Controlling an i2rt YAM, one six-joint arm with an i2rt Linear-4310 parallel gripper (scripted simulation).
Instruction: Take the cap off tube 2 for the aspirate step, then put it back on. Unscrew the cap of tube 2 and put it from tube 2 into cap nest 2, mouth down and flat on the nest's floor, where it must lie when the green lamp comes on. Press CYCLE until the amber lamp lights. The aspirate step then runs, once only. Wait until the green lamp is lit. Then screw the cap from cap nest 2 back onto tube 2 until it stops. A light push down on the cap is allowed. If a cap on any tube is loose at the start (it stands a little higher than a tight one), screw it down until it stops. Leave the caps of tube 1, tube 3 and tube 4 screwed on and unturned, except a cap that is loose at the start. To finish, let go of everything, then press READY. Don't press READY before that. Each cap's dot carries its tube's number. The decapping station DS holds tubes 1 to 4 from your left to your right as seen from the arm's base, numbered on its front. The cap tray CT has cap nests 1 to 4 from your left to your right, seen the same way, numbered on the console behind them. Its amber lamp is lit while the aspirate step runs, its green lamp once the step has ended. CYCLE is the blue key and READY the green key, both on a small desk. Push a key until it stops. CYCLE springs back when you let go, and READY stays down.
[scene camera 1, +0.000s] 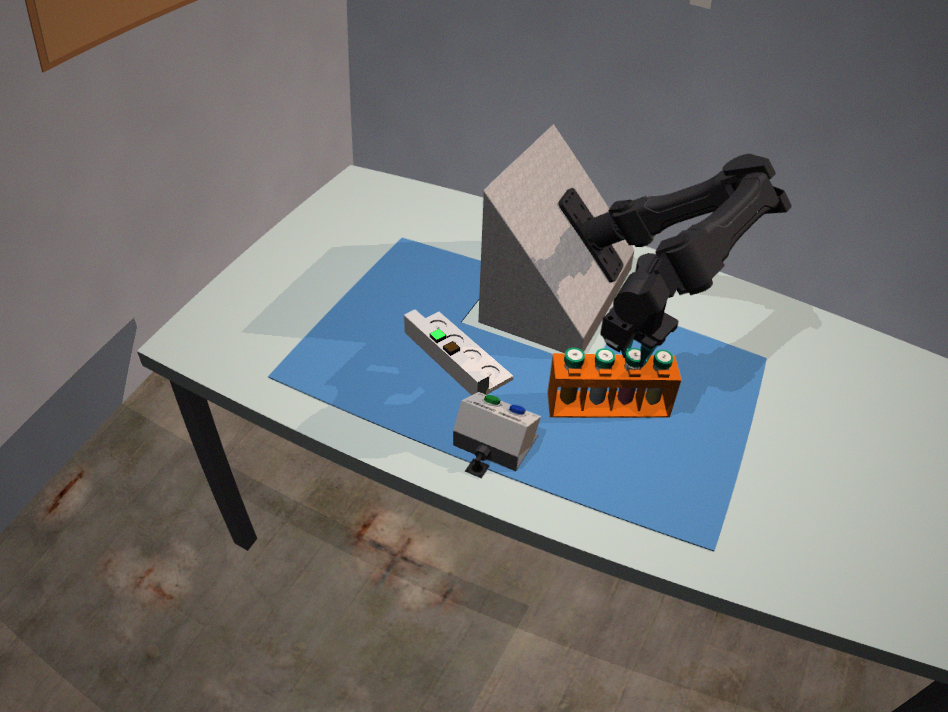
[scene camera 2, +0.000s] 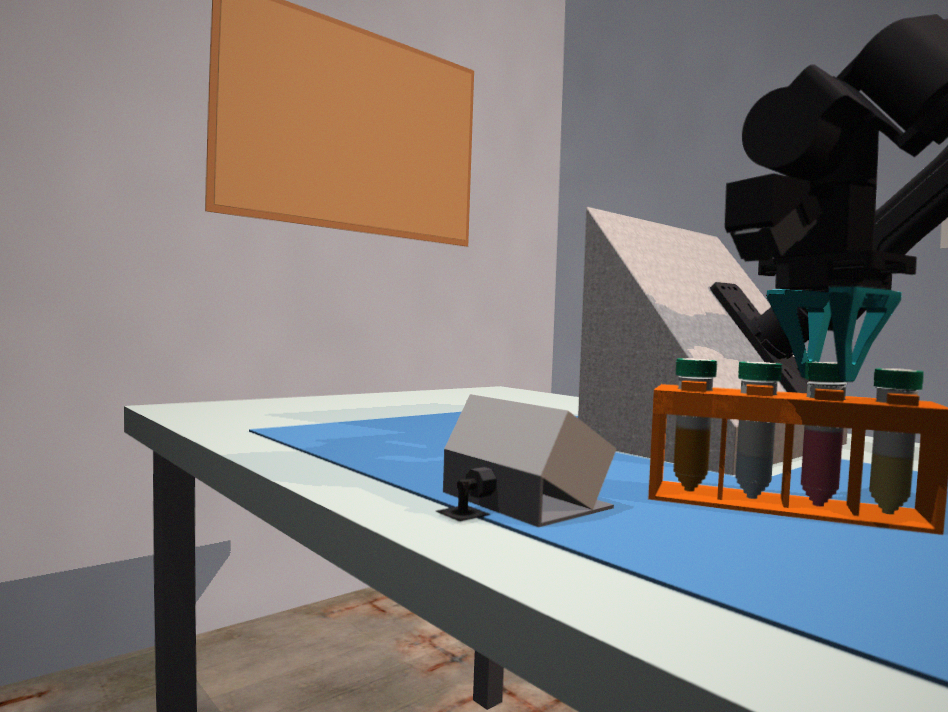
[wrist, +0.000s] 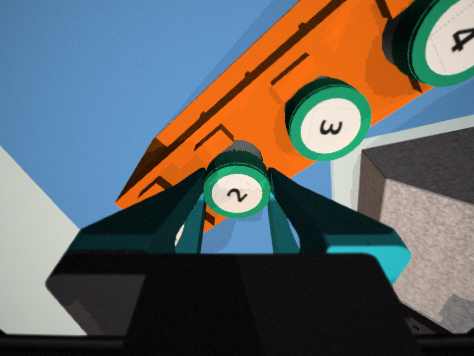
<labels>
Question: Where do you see a cap 2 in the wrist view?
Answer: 236, 185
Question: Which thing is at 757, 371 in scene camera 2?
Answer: A cap 3.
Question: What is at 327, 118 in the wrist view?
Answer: A cap 3.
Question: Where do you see my gripper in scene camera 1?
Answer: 634, 360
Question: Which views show my gripper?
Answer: Scene camera 1, scene camera 2 and the wrist view: all of them.
</labels>
